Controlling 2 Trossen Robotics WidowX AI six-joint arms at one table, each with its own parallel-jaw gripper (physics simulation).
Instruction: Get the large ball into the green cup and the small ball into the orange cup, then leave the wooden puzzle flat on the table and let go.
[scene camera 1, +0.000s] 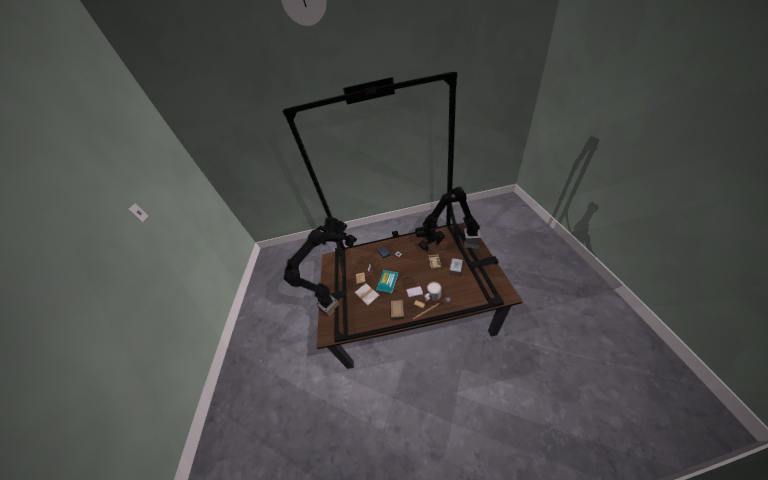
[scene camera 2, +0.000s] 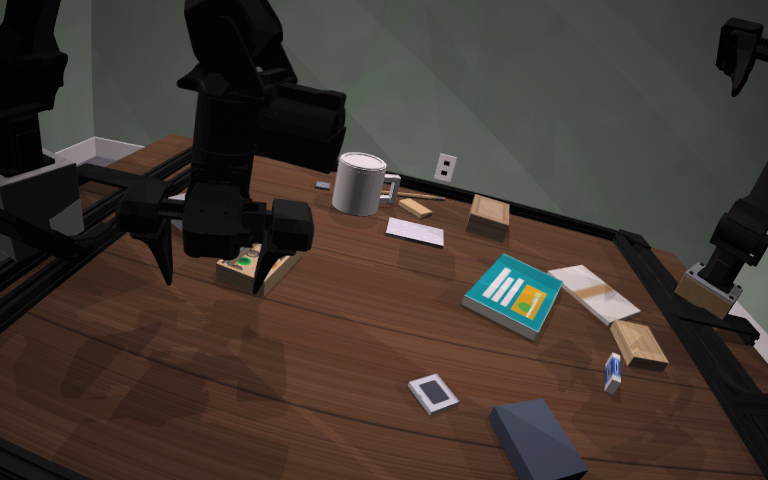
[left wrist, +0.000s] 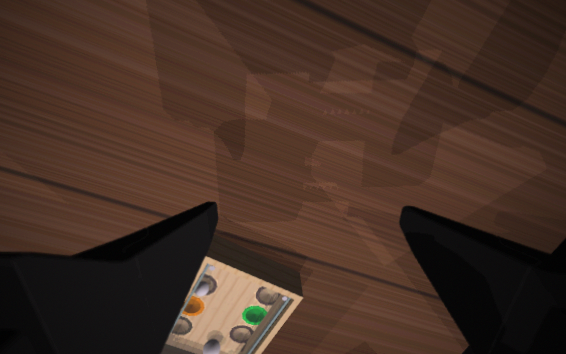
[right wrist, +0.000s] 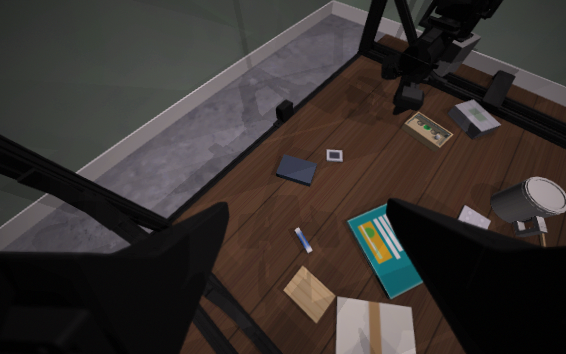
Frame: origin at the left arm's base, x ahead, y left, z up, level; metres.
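Seen in the pictures: left gripper, between the fingertips: (scene camera 1: 432, 247) (scene camera 2: 212, 287) (left wrist: 308, 212); right gripper, between the fingertips: (right wrist: 306, 207); left arm's base, origin of its link: (scene camera 1: 472, 232) (scene camera 2: 19, 163); right arm's base, origin of its link: (scene camera 1: 326, 302) (scene camera 2: 715, 280).
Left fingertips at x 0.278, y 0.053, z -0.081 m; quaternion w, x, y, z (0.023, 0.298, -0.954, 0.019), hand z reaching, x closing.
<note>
Offsets run from my left fingertips to a thing's top centre. "*": to the spot under its first point.
The wooden puzzle @(0.011 m back, 0.112 m left, 0.012 m down) (scene camera 1: 434, 261) (scene camera 2: 235, 277) (left wrist: 225, 295) (right wrist: 415, 133) lies flat on the table, a shallow box with several cups. In the left wrist view the green cup @(* 0.024 m back, 0.086 m left, 0.015 m down) (left wrist: 255, 315) and the orange cup @(* 0.014 m ahead, 0.101 m left, 0.015 m down) (left wrist: 193, 306) look empty. The small ball @(0.013 m ahead, 0.098 m left, 0.023 m down) (left wrist: 202, 289) rests in a grey cup beside the orange one; the large ball @(* 0.018 m back, 0.137 m left, 0.023 m down) (left wrist: 211, 346) lies near the visible lower end, which the frame edge cuts off. My left gripper (scene camera 2: 212, 287) (left wrist: 308, 212) is open and empty, above the table on the near side of the puzzle in scene camera 2. My right gripper (right wrist: 306, 207) is open and empty, high above the table, far from the puzzle.
A grey box @(0.151 m back, 0.160 m left, 0.000 m up) (scene camera 1: 455, 266) (right wrist: 474, 119) stands beside the puzzle. A mug @(* 0.019 m ahead, 0.332 m left, 0.025 m up) (scene camera 2: 359, 183), a white card @(0.125 m ahead, 0.345 m left, 0.029 m down) (scene camera 2: 414, 232), a teal book @(0.308 m ahead, 0.268 m left, 0.020 m down) (scene camera 2: 514, 294), a small framed square @(* 0.249 m ahead, 0.022 m left, 0.029 m down) (scene camera 2: 433, 393) and a dark blue box @(0.359 m ahead, 0.004 m left, 0.017 m down) (scene camera 2: 538, 441) are elsewhere on the table. Black rails (scene camera 2: 685, 328) run along its sides.
</note>
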